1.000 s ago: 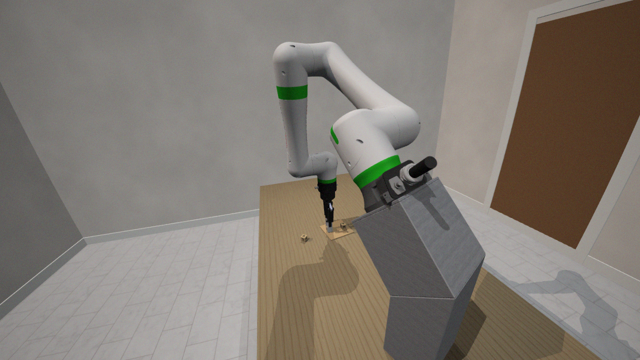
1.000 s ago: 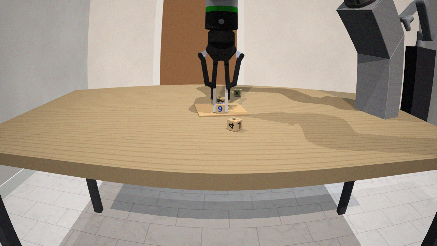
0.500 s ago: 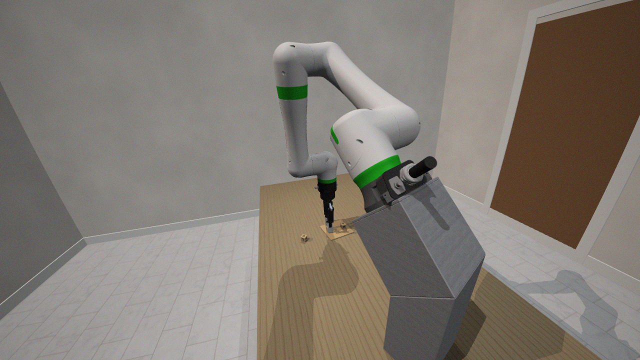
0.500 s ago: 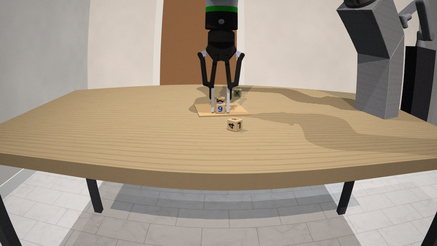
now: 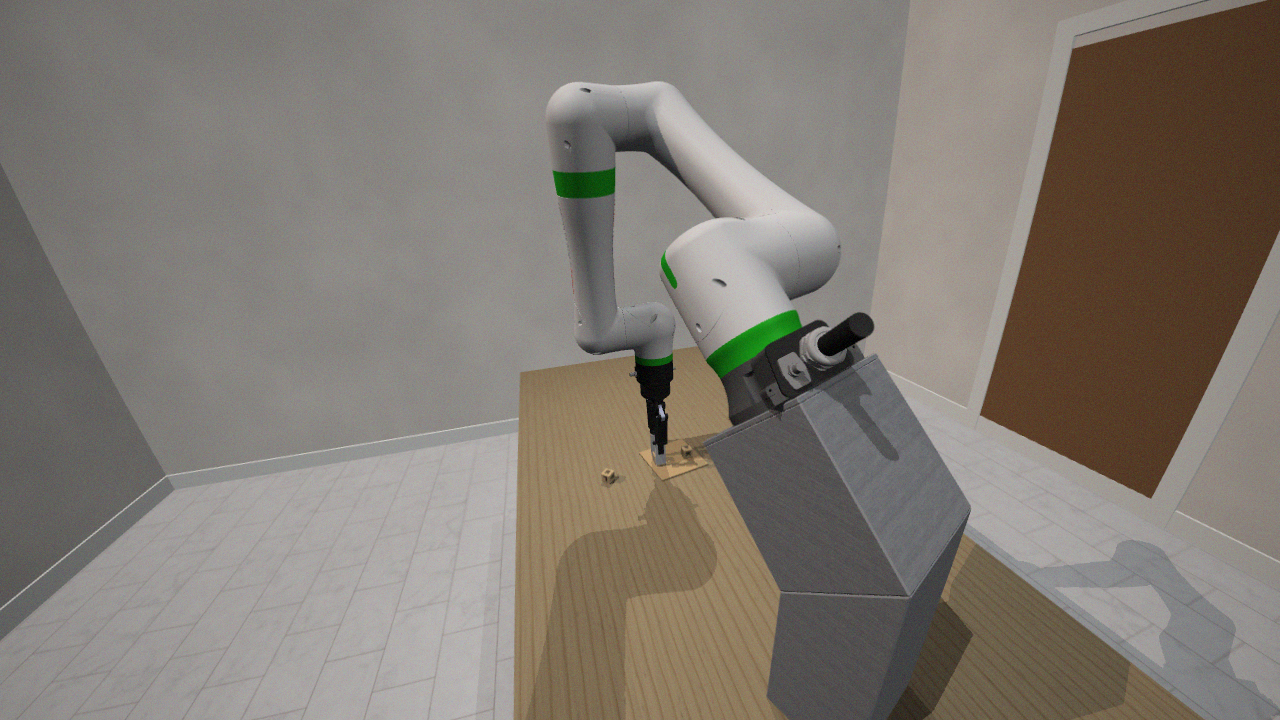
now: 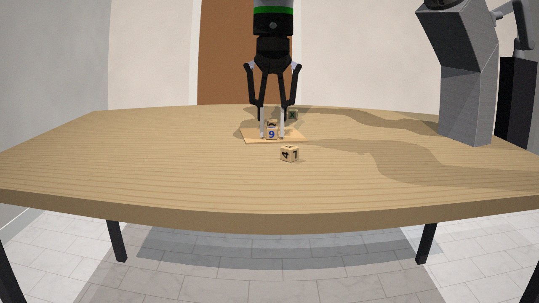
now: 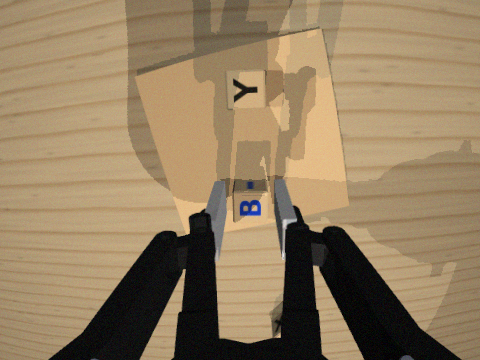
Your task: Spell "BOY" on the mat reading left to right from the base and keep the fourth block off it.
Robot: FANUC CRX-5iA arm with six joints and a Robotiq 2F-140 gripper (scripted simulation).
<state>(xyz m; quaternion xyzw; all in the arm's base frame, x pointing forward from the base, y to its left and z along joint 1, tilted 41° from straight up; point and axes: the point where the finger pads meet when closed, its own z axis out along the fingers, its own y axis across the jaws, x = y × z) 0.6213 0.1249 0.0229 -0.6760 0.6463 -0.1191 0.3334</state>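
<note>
My gripper is now 3 cm above the block. Round my hand: tan mat 4 cm to the right, 4 cm below, 1 cm ahead.
</note>
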